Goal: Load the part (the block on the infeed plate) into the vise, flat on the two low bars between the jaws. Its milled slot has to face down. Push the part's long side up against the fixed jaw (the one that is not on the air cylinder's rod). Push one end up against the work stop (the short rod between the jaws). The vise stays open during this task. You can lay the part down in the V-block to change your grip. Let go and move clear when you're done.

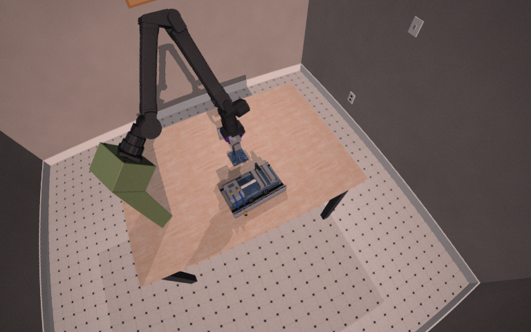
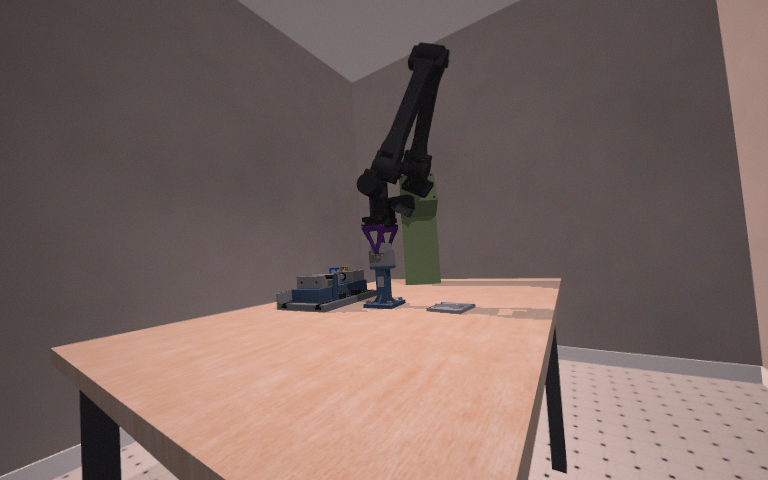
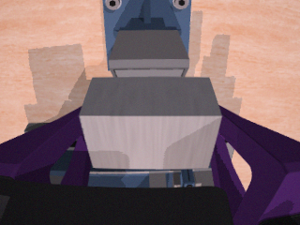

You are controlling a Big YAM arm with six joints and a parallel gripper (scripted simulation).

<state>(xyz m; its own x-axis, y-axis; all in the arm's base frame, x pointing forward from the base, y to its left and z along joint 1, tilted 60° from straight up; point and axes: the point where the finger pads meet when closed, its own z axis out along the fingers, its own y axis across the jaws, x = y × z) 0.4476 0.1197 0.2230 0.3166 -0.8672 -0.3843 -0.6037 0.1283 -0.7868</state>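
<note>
Right now my hand is 1 cm above the part. Round my hand: work stop rod (11 cm ahead, 13 cm to the right, 8 cm below); then moving jaw (11 cm ahead, 19 cm to the right, 9 cm below); then cylinder rod (6 cm ahead, 21 cm to the right, 9 cm below).
</note>
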